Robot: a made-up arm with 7 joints.
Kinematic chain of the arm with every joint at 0, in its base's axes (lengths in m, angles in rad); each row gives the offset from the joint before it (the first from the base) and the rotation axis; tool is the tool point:
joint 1: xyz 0 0 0.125 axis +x
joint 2: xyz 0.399 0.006 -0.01 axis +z
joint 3: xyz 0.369 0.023 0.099 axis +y
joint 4: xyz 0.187 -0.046 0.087 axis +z
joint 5: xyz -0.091 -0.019 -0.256 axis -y
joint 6: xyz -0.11 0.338 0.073 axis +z
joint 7: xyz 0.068 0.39 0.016 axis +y
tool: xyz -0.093 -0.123 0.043
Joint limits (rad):
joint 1: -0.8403..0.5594
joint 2: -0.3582..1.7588
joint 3: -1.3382..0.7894
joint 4: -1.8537..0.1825
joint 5: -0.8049..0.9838
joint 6: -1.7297..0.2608
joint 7: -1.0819..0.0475
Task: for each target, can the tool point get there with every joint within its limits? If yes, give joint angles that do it. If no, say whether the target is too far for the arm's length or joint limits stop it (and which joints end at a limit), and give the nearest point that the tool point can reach.
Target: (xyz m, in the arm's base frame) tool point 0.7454 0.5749 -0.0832
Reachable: yes | joints -0.4815 0.0888 0.2181 -0.0300 -0.4624 0.0307 -0.1937
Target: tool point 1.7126 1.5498 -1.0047
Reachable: no: too far | nearest point 1.1047 0.8443 -0.4751 | short by 1.071 m
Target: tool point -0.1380 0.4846 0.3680
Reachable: yes | joints 0.4384 1.4758 -1.0932 -0.0914 0.5527 -0.0690 -0.1733
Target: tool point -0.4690 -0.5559 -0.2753
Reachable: no: joint limits stop it (at a limit: joint 1, joint 2, joint 3, joint 5, joint 6) | nearest point -0.2449 -0.0899 -0.2860 | short by 0.517 m
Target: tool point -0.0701 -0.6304 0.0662
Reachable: no: joint limits stop it (at a limit: joint 1, joint 2, joint 4, joint 5, joint 6) | nearest point -0.0975 -0.0976 0.0102 | short by 0.536 m
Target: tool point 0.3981 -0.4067 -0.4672
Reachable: no: joint limits stop it (at a limit: joint 1, joint 3, joint 5, joint 6, joint 7) | nearest point 0.3961 0.0264 -0.5563 | short by 0.442 m
